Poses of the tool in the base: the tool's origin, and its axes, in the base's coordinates. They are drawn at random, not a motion.
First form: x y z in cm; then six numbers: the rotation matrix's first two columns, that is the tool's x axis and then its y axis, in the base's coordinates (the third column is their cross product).
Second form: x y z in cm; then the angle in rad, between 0 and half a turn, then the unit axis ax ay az. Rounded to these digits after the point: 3 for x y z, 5 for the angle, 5 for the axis.
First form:
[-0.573 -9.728 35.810 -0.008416 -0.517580 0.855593 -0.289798 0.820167 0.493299]
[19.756 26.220 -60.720 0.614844 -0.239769 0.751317 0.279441 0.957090 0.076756]
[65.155 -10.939 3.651 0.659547 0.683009 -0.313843 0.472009 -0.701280 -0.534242]
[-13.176 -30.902 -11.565 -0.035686 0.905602 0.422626 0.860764 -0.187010 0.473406]
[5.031 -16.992 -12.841 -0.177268 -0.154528 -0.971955 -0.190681 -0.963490 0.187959]
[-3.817 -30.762 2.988 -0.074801 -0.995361 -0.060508 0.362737 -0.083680 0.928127]
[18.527 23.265 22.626 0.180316 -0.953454 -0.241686 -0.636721 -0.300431 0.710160]
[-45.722 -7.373 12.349 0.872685 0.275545 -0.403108 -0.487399 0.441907 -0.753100]
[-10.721 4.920 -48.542 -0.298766 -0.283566 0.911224 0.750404 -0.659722 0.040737]
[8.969 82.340 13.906 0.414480 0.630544 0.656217 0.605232 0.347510 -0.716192]
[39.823 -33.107 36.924 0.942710 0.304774 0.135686 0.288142 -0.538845 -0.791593]
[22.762 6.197 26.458 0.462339 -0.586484 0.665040 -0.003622 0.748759 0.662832]
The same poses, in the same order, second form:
[-0.573 -9.728 35.810 1.74424 0.37416 -0.92013 -0.11563]
[19.756 26.220 -60.720 0.91006 -0.05446 -0.94283 -0.32881]
[65.155 -10.939 3.651 2.72217 -0.90668 -0.33290 0.25906]
[-13.176 -30.902 -11.565 3.07473 0.69396 0.63705 0.33555]
[5.031 -16.992 -12.841 3.11766 -0.64131 0.13459 0.75538]
[-3.817 -30.762 2.988 1.97750 0.47943 -0.47275 -0.73936]
[18.527 23.265 22.626 2.66965 0.75264 -0.55874 -0.34835]
[-45.722 -7.373 12.349 1.14036 -0.88404 0.20562 0.41976]
[-10.721 4.920 -48.542 2.45640 -0.51770 -0.25412 -0.81695]
[8.969 82.340 13.906 1.81090 -0.72592 -0.68765 0.01303]
[39.823 -33.107 36.924 2.20926 -0.98189 -0.18918 0.01036]
[22.762 6.197 26.458 1.28952 0.50572 -0.80760 -0.30335]

